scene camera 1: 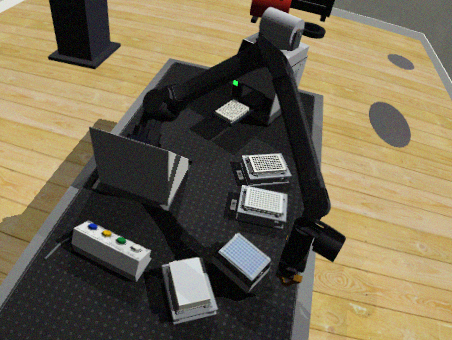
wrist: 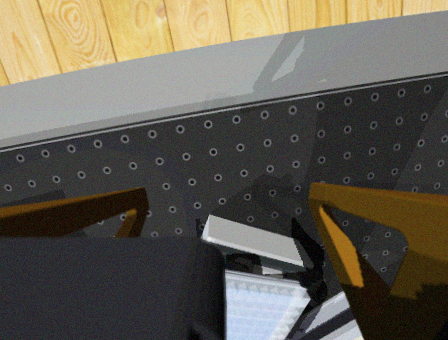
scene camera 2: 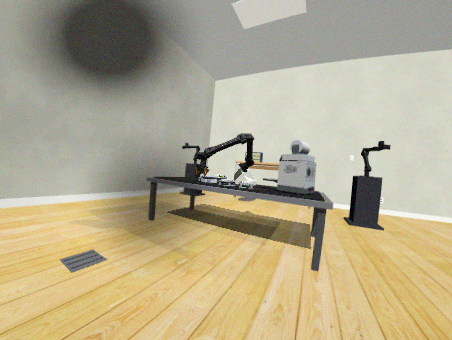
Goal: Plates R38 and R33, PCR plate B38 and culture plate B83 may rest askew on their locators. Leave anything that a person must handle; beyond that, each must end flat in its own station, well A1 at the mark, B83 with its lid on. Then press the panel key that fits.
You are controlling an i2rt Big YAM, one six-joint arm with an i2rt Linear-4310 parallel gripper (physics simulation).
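Observation:
My gripper is open and empty, low by the table edge, beside the blue-welled plate. That plate sits on a station whose pale end block shows between the fingers in the wrist view; whether it is flat I cannot tell. A white lidded plate is on a station at the front. Two white well plates are on stations further back. Another white well plate is by the instrument. The plate labels and A1 marks are unreadable. The key panel has blue, yellow, green and white keys.
A grey upright screen stands at left-centre. The instrument stands at the table's far end, with a green light near it. A second dark arm reaches over the back left. The grey table rim runs close past my fingers.

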